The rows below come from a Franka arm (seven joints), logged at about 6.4 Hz.
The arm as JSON. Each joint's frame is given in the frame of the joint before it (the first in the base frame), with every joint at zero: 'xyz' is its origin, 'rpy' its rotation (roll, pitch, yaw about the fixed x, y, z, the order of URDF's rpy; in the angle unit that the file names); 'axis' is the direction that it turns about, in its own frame. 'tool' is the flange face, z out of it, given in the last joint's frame.
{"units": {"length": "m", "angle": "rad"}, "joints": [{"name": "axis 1", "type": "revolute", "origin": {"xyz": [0.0, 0.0, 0.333], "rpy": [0.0, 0.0, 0.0]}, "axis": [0.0, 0.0, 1.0]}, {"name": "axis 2", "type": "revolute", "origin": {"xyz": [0.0, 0.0, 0.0], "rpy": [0.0, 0.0, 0.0]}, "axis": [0.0, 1.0, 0.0]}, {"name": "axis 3", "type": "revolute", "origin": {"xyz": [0.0, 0.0, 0.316], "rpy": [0.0, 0.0, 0.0]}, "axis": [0.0, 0.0, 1.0]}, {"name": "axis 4", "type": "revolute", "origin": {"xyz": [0.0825, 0.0, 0.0], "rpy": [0.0, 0.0, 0.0]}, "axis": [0.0, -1.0, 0.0]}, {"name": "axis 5", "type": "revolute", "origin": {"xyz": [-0.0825, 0.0, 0.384], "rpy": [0.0, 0.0, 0.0]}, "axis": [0.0, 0.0, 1.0]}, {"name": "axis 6", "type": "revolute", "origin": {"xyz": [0.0, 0.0, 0.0], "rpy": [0.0, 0.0, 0.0]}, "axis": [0.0, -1.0, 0.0]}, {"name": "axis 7", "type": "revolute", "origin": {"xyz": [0.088, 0.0, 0.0], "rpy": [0.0, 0.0, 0.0]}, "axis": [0.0, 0.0, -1.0]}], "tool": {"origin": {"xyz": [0.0, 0.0, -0.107], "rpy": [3.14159, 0.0, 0.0]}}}
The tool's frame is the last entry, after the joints.
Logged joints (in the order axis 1, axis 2, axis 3, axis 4, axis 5, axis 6, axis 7), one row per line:
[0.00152 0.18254 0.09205 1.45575 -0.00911 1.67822 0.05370]
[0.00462 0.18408 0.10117 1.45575 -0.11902 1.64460 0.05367]
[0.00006 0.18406 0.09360 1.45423 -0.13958 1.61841 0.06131]
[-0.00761 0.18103 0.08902 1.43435 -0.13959 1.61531 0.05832]
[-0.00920 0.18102 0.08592 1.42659 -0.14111 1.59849 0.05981]
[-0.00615 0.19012 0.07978 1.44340 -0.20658 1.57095 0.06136]
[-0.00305 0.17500 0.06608 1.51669 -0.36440 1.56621 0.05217]
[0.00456 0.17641 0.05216 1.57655 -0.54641 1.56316 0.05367]
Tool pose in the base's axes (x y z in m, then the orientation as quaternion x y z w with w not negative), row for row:
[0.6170 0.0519 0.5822 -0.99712 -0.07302 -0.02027 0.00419]
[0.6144 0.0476 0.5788 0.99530 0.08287 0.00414 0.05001]
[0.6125 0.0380 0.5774 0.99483 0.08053 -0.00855 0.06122]
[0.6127 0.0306 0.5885 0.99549 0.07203 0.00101 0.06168]
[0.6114 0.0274 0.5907 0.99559 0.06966 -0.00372 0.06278]
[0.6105 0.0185 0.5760 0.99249 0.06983 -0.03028 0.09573]
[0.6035 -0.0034 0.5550 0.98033 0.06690 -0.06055 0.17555]
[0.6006 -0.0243 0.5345 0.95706 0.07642 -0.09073 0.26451]
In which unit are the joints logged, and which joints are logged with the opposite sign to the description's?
The joints are logged in radians. Opposite sign: axis 4, axis 7.
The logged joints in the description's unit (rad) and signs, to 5 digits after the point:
[0.00152 0.18254 0.09205 -1.45575 -0.00911 1.67822 -0.05370]
[0.00462 0.18408 0.10117 -1.45575 -0.11902 1.64460 -0.05367]
[0.00006 0.18406 0.09360 -1.45423 -0.13958 1.61841 -0.06131]
[-0.00761 0.18103 0.08902 -1.43435 -0.13959 1.61531 -0.05832]
[-0.00920 0.18102 0.08592 -1.42659 -0.14111 1.59849 -0.05981]
[-0.00615 0.19012 0.07978 -1.44340 -0.20658 1.57095 -0.06136]
[-0.00305 0.17500 0.06608 -1.51669 -0.36440 1.56621 -0.05217]
[0.00456 0.17641 0.05216 -1.57655 -0.54641 1.56316 -0.05367]

